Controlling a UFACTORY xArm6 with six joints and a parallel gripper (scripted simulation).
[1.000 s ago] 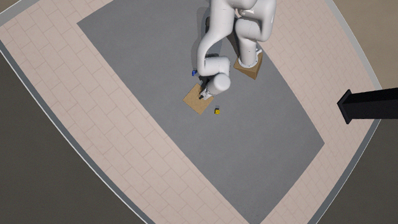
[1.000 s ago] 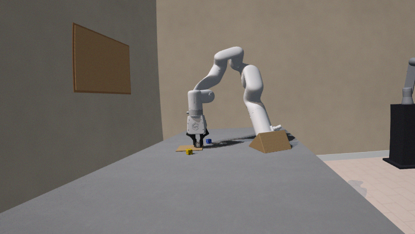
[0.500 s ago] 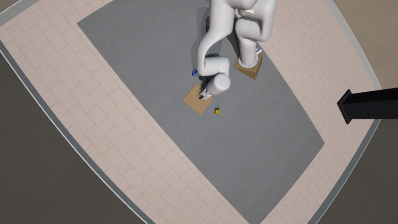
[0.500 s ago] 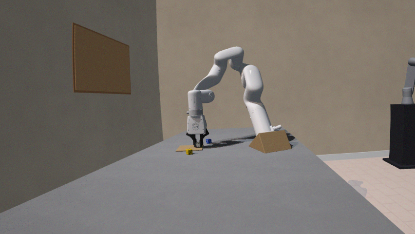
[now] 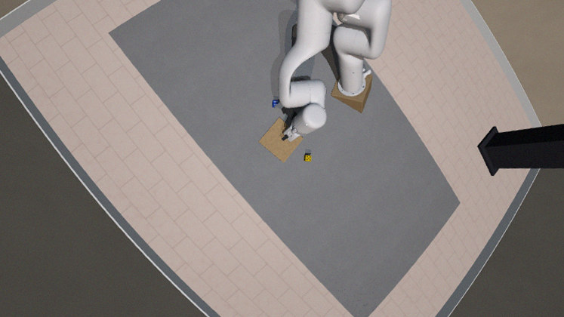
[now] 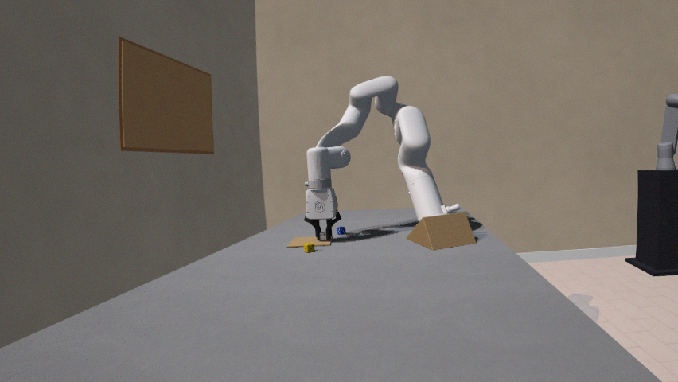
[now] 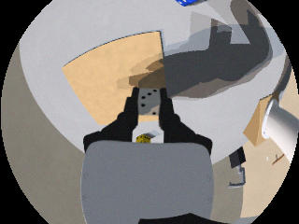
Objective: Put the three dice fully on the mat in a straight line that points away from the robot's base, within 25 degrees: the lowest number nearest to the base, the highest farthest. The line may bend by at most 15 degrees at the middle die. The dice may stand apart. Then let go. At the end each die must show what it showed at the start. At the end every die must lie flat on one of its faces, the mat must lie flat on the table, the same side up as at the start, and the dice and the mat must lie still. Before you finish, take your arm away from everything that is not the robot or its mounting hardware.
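Right now the white die is 1 cm below my hand. Round my hand: yellow die 13 cm to the left, 2 cm below; then blue die 14 cm to the right, 2 cm below, 2 cm behind; then tan mat 5 cm ahead, 3 cm below.
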